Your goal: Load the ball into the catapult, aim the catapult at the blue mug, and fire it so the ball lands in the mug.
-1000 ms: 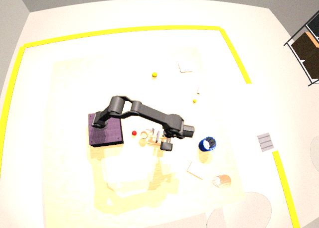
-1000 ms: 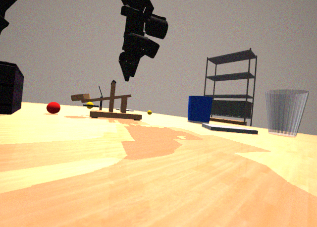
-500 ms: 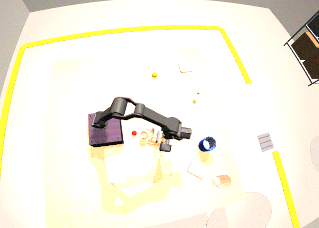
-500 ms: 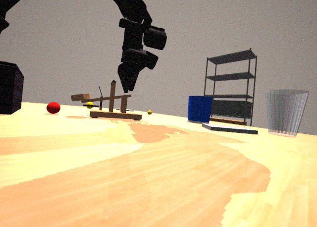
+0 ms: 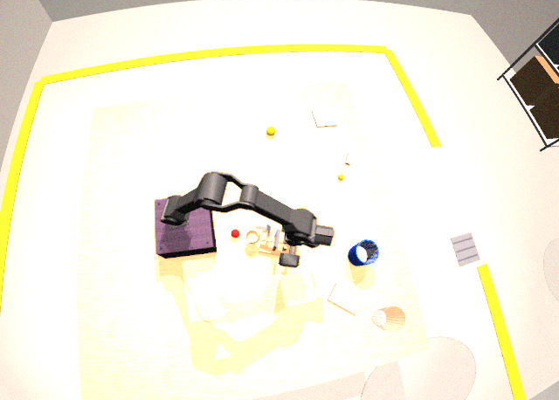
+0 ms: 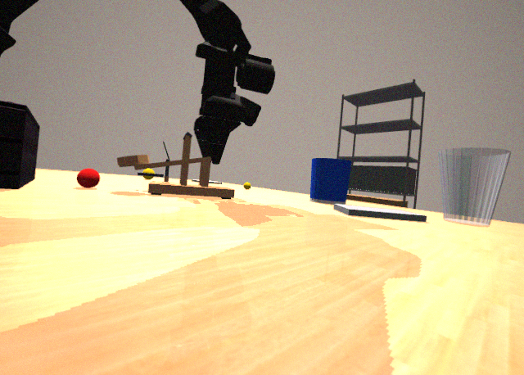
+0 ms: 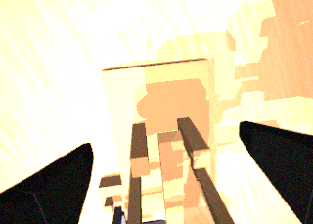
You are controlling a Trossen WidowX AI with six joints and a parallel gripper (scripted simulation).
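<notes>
The red ball lies 160 mm behind my gripper tip, 110 mm to the left of it and 40 mm below it. Also, from my gripper tip: wooden catapult (50 mm to the left, 50 mm behind, 10 mm below); flat grey tile (270 mm to the right, 130 mm ahead, 50 mm below); blue mug (240 mm ahead, 140 mm to the right, 30 mm below).
</notes>
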